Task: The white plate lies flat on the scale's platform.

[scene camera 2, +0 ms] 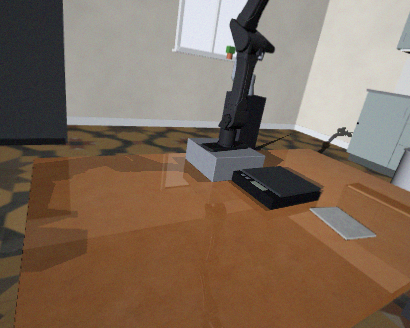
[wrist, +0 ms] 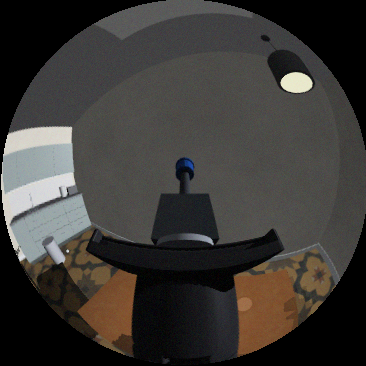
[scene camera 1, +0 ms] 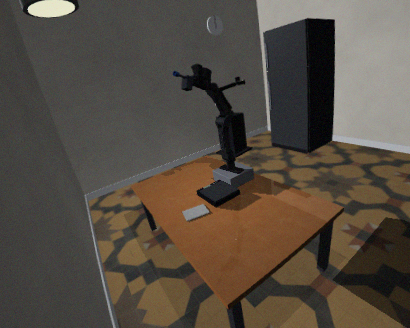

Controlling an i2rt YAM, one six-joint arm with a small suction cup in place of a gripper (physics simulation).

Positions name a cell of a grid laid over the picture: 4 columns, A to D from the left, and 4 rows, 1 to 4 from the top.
Labels:
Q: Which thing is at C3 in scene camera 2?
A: A black scale.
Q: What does my suction cup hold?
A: Nothing.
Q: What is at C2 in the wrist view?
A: My suction cup.

